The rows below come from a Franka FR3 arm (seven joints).
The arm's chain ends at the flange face. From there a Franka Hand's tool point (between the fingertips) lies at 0.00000 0.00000 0.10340 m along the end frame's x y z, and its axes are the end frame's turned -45 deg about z.
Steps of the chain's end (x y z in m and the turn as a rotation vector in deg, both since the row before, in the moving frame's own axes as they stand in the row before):
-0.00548, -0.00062, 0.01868, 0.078, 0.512, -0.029
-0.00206, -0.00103, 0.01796, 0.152, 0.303, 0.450
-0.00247, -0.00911, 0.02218, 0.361, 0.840, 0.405
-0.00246, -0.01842, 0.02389, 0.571, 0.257, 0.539
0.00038, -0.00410, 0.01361, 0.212, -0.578, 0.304
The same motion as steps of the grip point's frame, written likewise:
-0.00268, -0.00376, 0.01868, -0.307, 0.417, -0.029
-0.00015, -0.00199, 0.01796, -0.107, 0.322, 0.450
0.00623, -0.00757, 0.02217, -0.339, 0.849, 0.405
0.01234, -0.01516, 0.02388, 0.222, 0.585, 0.539
0.00270, -0.00364, 0.01360, 0.559, -0.259, 0.304

